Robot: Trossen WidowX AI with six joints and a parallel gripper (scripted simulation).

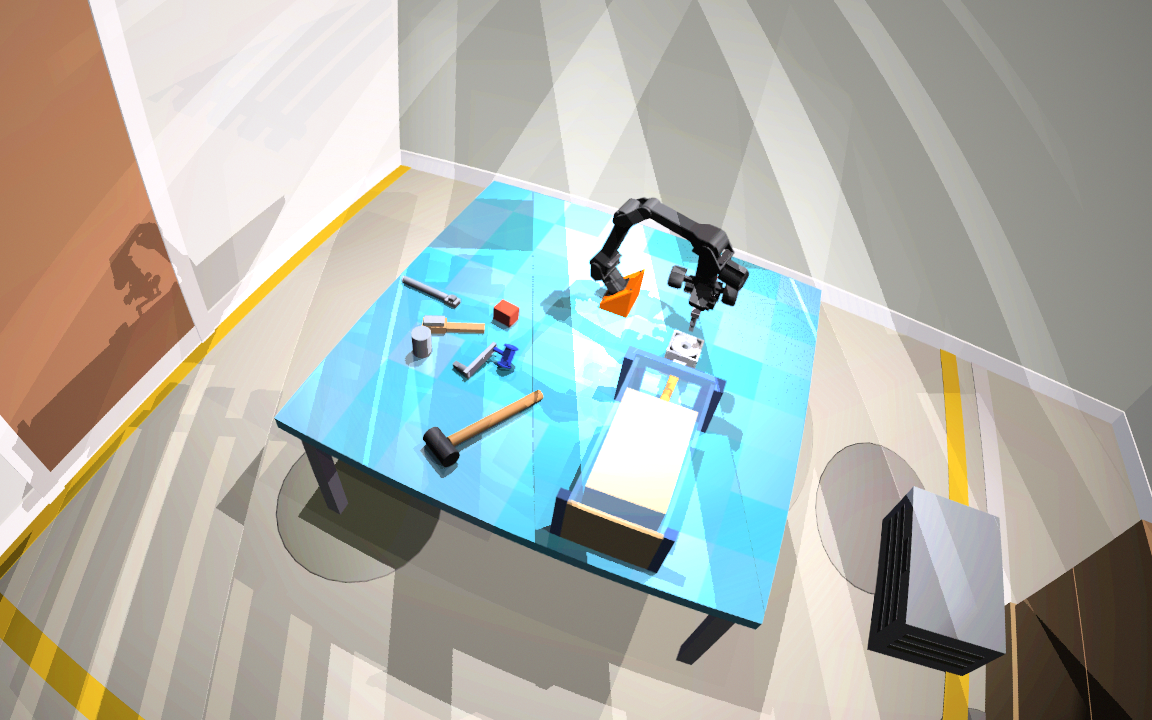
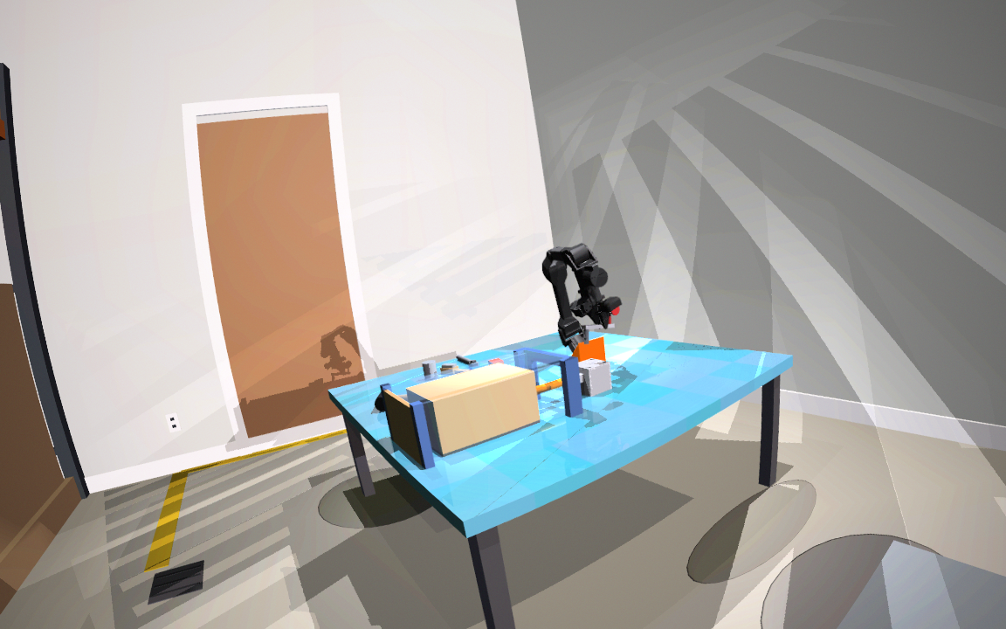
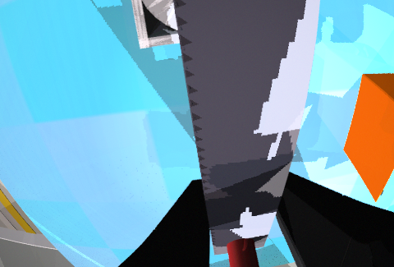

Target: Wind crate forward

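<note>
The winch handle lies 20 mm above my gripper tip and 10 mm ahead of it. The rest, counted from my gripper tip: clear-panelled cubby (480 mm ahead, 70 mm below, 20 mm to the right); then red knob (40 mm above, 30 mm behind); then grey winch (150 mm below, 60 mm ahead, 10 mm to the right).
</note>
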